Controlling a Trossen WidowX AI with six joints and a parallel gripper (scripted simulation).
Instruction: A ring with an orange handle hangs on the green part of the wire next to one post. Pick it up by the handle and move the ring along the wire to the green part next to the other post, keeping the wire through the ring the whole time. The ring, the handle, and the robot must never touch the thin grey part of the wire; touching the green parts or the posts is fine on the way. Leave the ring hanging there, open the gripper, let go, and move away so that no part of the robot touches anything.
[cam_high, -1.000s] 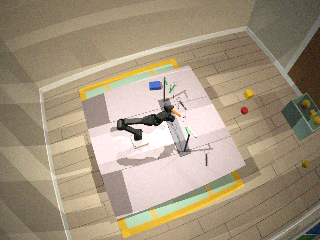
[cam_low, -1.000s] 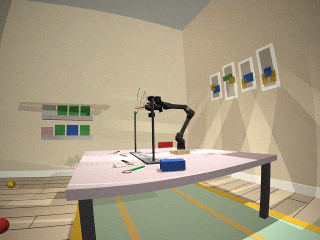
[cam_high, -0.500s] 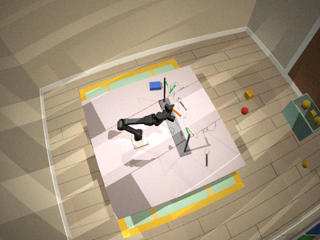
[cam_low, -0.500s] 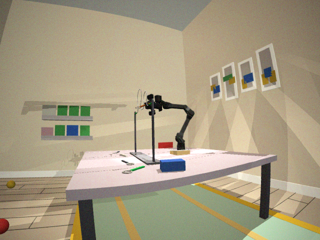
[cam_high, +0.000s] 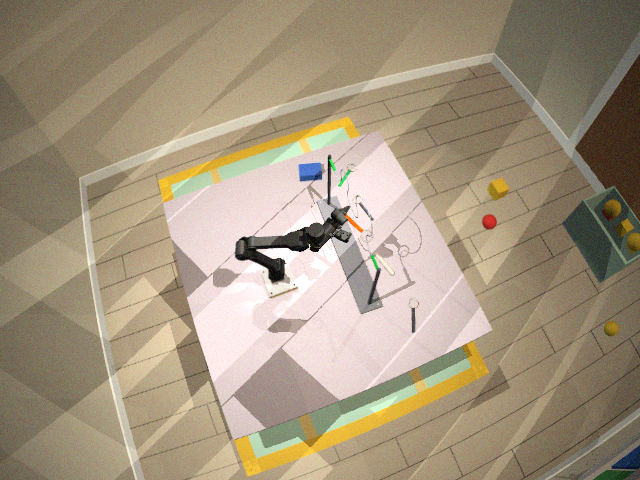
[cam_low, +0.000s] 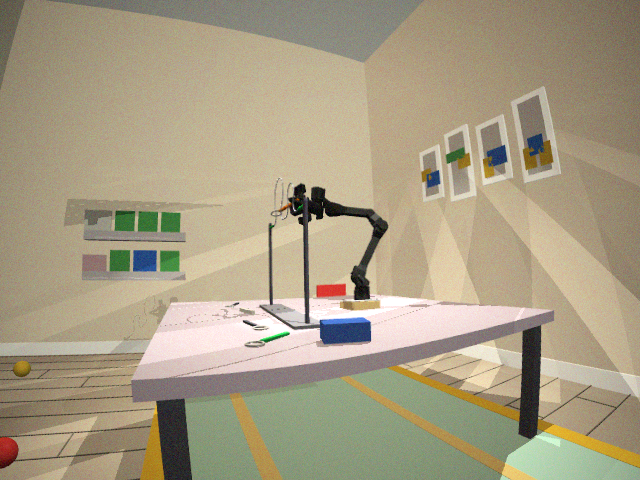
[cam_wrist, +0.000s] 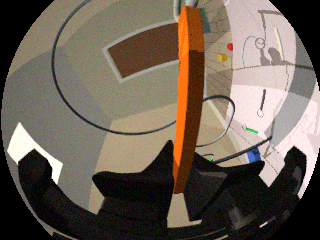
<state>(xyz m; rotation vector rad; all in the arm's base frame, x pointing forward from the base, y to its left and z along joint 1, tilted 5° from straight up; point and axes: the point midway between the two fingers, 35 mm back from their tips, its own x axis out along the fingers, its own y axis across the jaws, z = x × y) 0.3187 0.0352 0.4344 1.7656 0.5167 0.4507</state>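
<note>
My gripper tip is 90 mm to the left of the orange-handled ring, 30 mm above it and 10 mm short of it. The rest, counted from my gripper tip: white stick 480 mm below, 180 mm ahead, 80 mm to the right; then blue block 520 mm to the left, 460 mm below, 40 mm behind; then dark-handled ring 480 mm below, 350 mm to the right, 240 mm ahead.
</note>
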